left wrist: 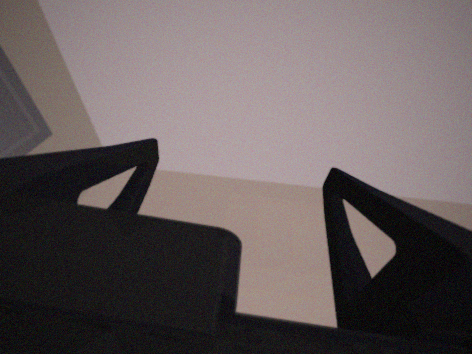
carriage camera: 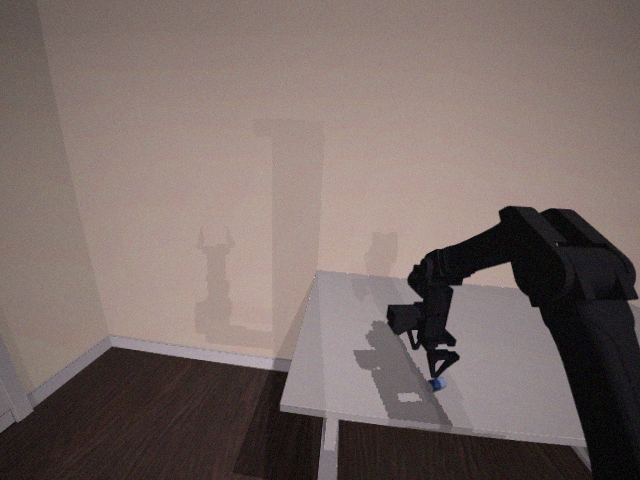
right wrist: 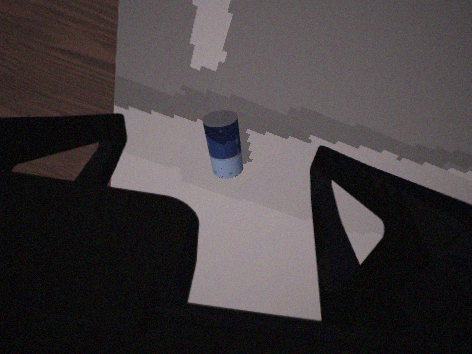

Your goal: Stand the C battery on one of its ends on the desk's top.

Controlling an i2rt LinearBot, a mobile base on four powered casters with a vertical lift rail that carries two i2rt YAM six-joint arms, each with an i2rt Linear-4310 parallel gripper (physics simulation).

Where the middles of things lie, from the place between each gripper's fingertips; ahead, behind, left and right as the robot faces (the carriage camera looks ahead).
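C battery (right wrist: 221,127): 540 mm below my left hand, 650 mm to the right of it and 390 mm ahead of it.
My right hand is 70 mm above the C battery and 40 mm to the left of it. By its middle, the C battery is nearer to my right hand than to my left hand.
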